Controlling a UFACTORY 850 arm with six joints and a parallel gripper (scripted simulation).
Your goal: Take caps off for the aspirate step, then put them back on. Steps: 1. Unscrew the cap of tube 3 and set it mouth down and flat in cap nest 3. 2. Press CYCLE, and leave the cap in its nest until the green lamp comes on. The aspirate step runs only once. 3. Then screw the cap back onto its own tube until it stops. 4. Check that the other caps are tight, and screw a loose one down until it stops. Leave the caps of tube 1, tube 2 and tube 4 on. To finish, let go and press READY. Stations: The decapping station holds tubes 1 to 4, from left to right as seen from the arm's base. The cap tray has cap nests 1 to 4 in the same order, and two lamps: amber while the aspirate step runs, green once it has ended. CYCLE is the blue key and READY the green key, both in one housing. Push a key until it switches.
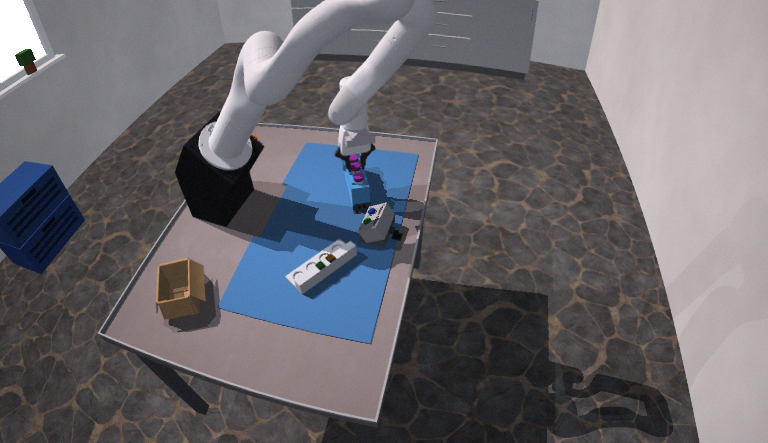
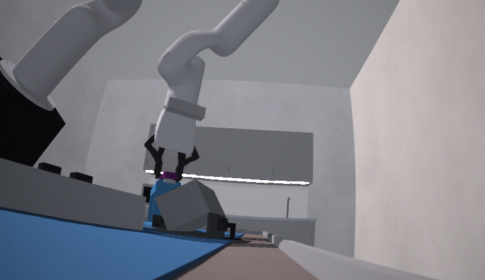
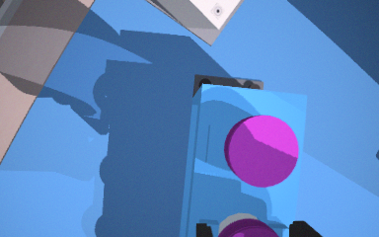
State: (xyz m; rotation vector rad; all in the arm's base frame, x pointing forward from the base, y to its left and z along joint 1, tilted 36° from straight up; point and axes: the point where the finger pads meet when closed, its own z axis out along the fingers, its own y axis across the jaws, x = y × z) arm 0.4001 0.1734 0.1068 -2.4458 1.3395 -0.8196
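Now: the magenta cap 10 mm below my hand. From my hand the other things lie so: grey key housing 110 mm ahead, 170 mm to the right, 80 mm below; blue key 90 mm ahead, 140 mm to the right, 60 mm below; green key 90 mm ahead, 190 mm to the right, 60 mm below.
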